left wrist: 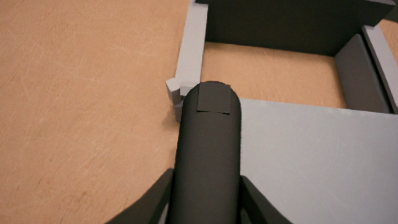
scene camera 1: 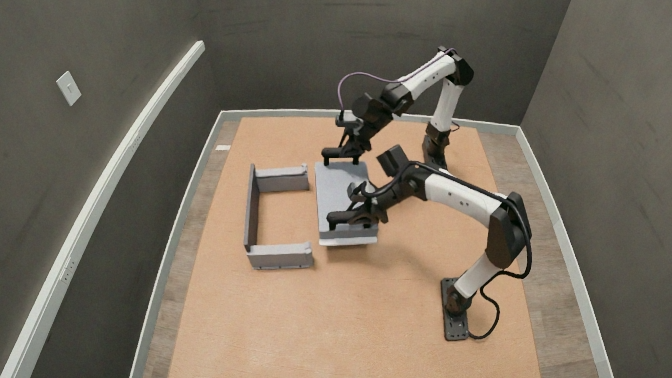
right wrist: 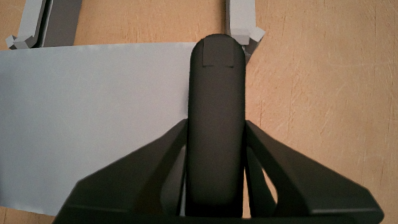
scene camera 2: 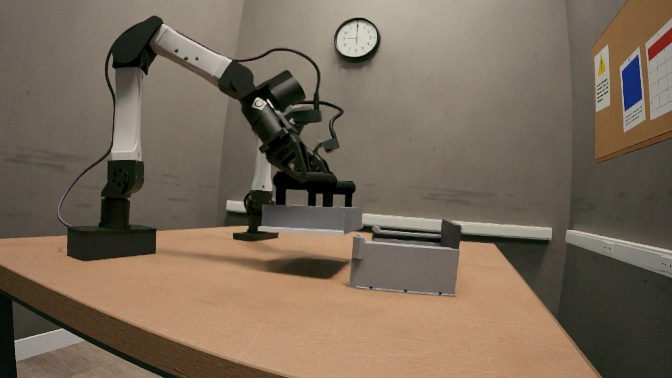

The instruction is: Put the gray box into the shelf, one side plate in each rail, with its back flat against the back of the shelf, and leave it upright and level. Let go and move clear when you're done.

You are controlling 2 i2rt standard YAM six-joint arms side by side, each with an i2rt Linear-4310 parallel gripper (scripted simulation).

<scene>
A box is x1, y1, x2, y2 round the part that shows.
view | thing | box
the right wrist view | right gripper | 52, 119, 384, 223
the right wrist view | gray box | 0, 33, 245, 217
</scene>
